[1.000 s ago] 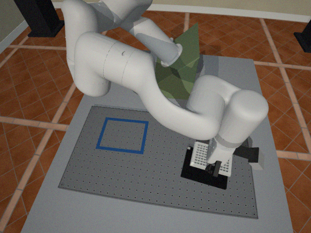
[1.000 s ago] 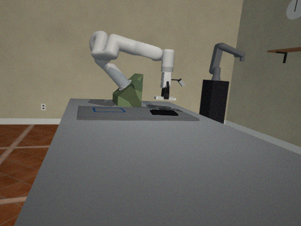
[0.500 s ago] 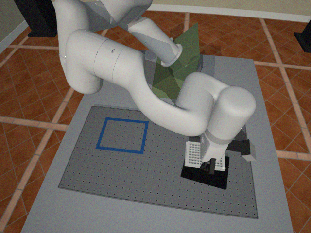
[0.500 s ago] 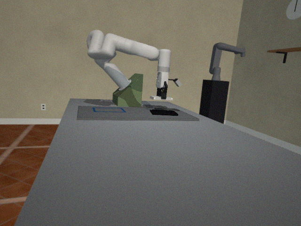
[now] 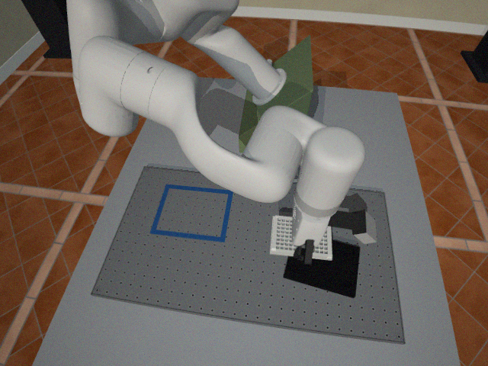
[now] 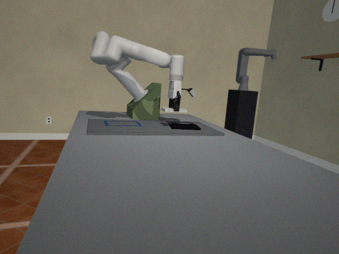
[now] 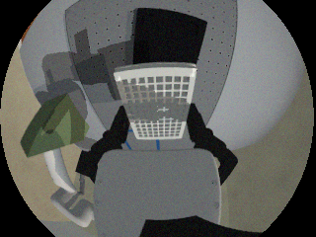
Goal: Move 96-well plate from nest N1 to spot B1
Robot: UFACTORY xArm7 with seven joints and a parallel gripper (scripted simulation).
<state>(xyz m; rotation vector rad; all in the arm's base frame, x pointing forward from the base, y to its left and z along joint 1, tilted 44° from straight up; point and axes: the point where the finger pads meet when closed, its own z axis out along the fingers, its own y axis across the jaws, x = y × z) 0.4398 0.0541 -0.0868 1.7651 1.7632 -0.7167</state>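
The black plate nest is 100 mm below my hand, 60 mm to the left of it and 20 mm ahead of it. The rest, counted from my hand: white 96-well plate 10 mm below.
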